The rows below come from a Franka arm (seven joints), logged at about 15 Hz.
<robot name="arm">
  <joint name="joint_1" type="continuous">
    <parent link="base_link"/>
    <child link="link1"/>
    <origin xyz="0 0 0.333"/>
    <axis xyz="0 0 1"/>
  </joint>
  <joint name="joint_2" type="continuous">
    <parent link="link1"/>
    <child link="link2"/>
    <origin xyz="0 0 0" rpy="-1.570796 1.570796 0"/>
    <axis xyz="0 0 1"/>
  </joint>
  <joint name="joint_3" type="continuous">
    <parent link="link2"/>
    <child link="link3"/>
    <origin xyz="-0.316 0 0" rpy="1.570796 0 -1.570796"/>
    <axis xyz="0 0 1"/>
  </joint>
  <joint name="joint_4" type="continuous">
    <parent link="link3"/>
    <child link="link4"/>
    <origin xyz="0.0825 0 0" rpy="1.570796 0 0"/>
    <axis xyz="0 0 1"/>
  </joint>
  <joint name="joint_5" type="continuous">
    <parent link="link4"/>
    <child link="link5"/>
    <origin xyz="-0.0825 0.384 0" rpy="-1.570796 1.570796 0"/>
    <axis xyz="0 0 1"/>
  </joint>
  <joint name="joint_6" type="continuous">
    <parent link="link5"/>
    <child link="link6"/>
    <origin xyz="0 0 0" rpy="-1.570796 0 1.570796"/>
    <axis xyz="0 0 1"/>
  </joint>
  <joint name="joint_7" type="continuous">
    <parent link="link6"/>
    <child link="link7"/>
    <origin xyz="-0.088 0 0" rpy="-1.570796 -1.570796 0"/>
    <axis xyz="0 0 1"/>
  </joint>
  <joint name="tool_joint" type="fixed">
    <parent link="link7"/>
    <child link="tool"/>
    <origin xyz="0 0 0.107" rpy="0 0 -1.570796"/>
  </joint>
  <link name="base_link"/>
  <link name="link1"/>
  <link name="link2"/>
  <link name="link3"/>
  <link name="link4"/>
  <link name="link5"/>
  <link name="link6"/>
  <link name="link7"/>
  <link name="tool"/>
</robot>
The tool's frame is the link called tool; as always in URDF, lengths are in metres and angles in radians. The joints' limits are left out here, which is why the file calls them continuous.
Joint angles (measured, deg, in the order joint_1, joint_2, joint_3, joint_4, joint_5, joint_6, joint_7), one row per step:
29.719 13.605 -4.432 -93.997 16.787 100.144 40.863
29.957 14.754 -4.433 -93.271 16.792 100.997 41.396
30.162 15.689 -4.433 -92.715 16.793 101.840 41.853
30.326 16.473 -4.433 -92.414 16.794 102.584 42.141
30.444 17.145 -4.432 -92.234 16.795 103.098 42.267
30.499 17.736 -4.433 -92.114 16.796 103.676 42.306
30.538 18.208 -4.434 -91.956 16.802 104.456 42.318
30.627 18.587 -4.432 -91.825 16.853 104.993 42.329
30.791 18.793 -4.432 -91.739 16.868 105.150 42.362
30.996 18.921 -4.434 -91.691 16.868 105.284 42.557
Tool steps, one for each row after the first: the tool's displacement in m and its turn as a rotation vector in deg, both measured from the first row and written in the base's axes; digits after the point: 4 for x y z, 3 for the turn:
0.0045 0.0049 -0.0056 -0.084 -0.327 -0.480
0.0083 0.0090 -0.0102 -0.120 -0.694 -0.918
0.0111 0.0122 -0.0155 -0.188 -0.906 -1.212
0.0132 0.0145 -0.0209 -0.299 -0.930 -1.339
0.0153 0.0160 -0.0258 -0.357 -1.045 -1.464
0.0179 0.0174 -0.0288 -0.256 -1.481 -1.632
0.0194 0.0191 -0.0313 -0.165 -1.735 -1.702
0.0193 0.0212 -0.0327 -0.170 -1.765 -1.611
0.0188 0.0234 -0.0336 -0.205 -1.783 -1.628

